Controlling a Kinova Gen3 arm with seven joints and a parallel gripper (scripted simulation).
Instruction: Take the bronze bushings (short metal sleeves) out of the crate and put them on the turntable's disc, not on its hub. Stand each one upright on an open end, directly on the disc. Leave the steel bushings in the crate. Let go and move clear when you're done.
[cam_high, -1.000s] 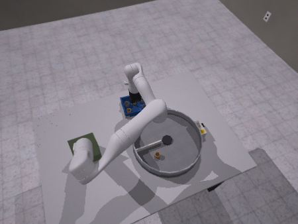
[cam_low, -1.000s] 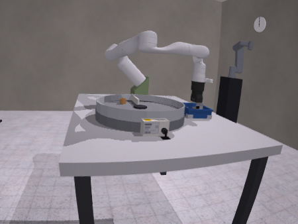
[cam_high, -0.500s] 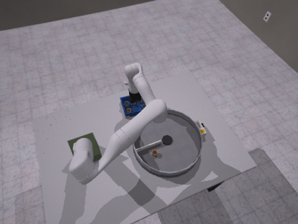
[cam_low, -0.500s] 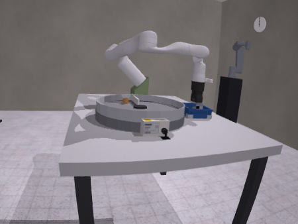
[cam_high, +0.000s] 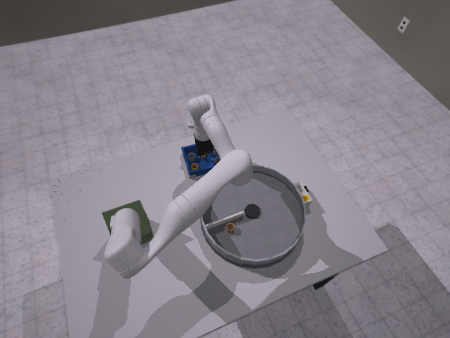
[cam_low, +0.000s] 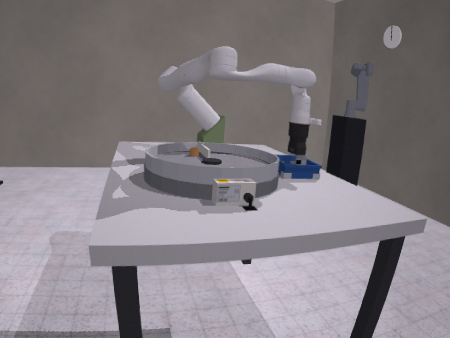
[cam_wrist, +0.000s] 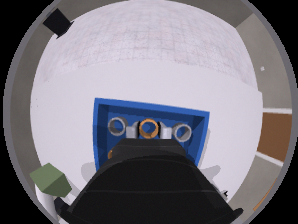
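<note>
The crate lies 30 mm to the right of my hand. Round my hand: turntable: 110 mm ahead, 370 mm to the right, 20 mm above; turntable disc: 90 mm ahead, 370 mm to the right, 20 mm above.
</note>
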